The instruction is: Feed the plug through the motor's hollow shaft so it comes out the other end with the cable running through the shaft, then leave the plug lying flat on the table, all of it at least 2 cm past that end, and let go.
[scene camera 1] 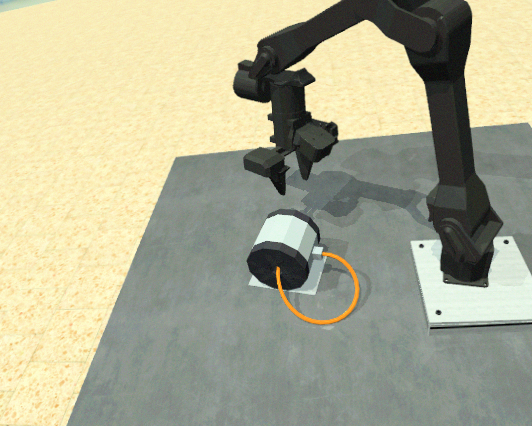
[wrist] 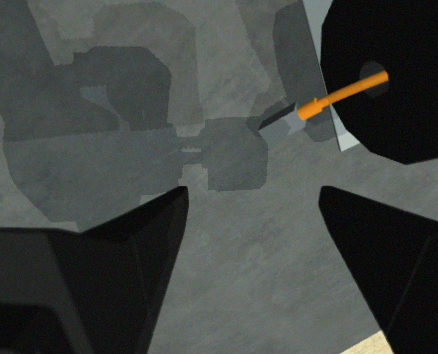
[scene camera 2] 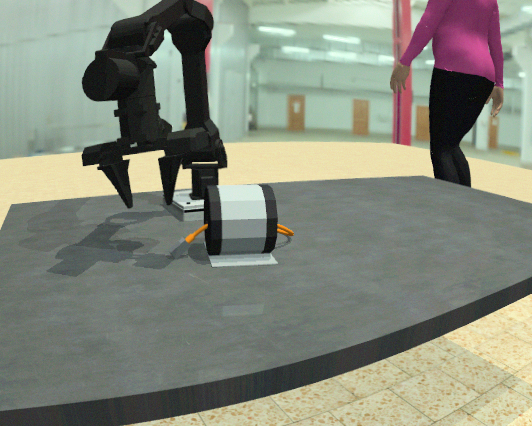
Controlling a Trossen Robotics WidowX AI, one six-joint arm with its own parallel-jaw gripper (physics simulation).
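Frame: origin at the arm's base, x right, y ahead, z up, level; centimetres.
Where they show: gripper, between the fingertips: [scene camera 1: 294, 187] [wrist: 253, 195] [scene camera 2: 149, 206]; arm's base, origin of its link: [scene camera 1: 464, 269].
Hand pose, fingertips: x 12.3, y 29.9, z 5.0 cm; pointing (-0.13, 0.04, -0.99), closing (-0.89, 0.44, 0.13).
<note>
Things, the pixels of their top centre, and the offset from my fingertips. Level surfaces: height alone.
- motor, centre of its top: [scene camera 2: 238, 186] [scene camera 1: 281, 228] dz +2.2, dx -13.4, dy -1.5 cm
- grey plug, centre of its top: [wrist: 289, 127] [scene camera 2: 178, 238] dz -5.1, dx -4.3, dy -0.4 cm
- thin light plate, centre of its top: [scene camera 2: 238, 251] [scene camera 1: 288, 269] dz -7.8, dx -13.4, dy -1.2 cm
- grey table, height of its surface: dz -8.0 cm
The motor [scene camera 1: 285, 235] [scene camera 2: 243, 215] [wrist: 400, 122], a white drum with black ends, lies on its side. The orange cable [scene camera 1: 357, 290] [scene camera 2: 200, 230] [wrist: 350, 92] loops from a small block on its side into the near end of the shaft in scene view 1 and comes out of the far end. Outside that end the grey plug [scene camera 2: 177, 247] [wrist: 280, 126] slants down towards the table, tilted, close to the motor; whether its tip touches the table is unclear. It is hidden in scene view 1. My gripper [scene camera 1: 295, 186] [scene camera 2: 149, 205] [wrist: 253, 195] is open and empty, above and beside the plug.
A thin light plate [scene camera 1: 312, 286] [scene camera 2: 243, 261] lies under the motor. The arm's white base plate [scene camera 1: 467, 316] [scene camera 2: 182, 213] stands on the grey table [scene camera 1: 200, 350] [scene camera 2: 375, 300]. A person in a pink top [scene camera 2: 462, 42] stands beyond the table.
</note>
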